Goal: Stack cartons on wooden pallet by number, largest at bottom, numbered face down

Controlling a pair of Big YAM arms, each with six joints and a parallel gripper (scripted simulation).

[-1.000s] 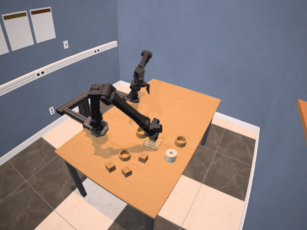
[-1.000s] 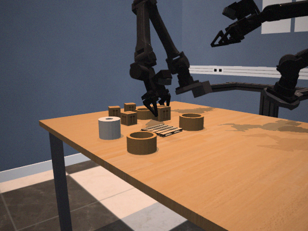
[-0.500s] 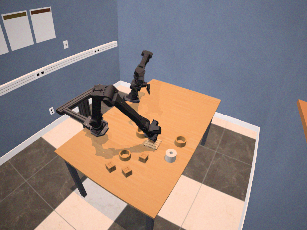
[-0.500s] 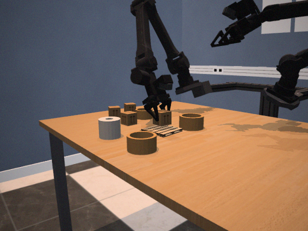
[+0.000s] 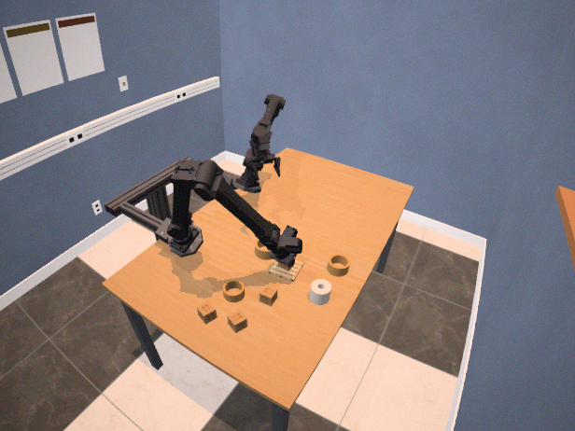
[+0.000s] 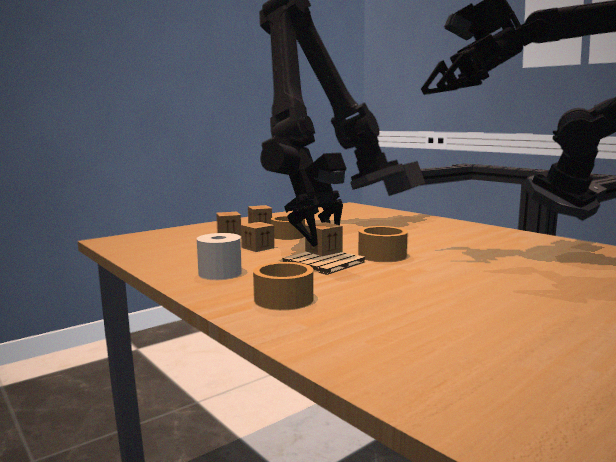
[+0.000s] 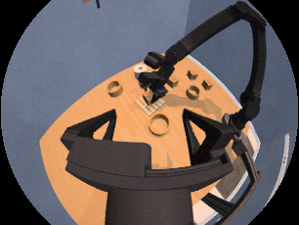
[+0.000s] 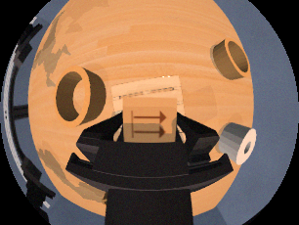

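Now: right hand 4 cm above the wooden pallet. Round my right hand: brown carton (37 cm to the right, 3 cm behind, 2 cm below).
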